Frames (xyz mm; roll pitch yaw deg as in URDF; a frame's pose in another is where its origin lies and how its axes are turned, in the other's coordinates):
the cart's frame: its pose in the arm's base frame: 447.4 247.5 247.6 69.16 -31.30 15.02
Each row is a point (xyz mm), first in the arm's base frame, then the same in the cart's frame.
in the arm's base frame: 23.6 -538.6 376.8
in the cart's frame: -456.7 169.8 759.5
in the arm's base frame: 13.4 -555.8 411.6
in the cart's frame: -450.8 199.6 785.8
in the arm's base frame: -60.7 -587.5 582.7
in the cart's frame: -430.1 370.9 863.2
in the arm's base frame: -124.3 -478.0 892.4
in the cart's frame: -297.5 677.7 849.2
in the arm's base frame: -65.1 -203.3 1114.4
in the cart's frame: -72.5 881.6 659.4
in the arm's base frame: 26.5 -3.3 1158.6
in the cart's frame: 70.4 909.1 488.5
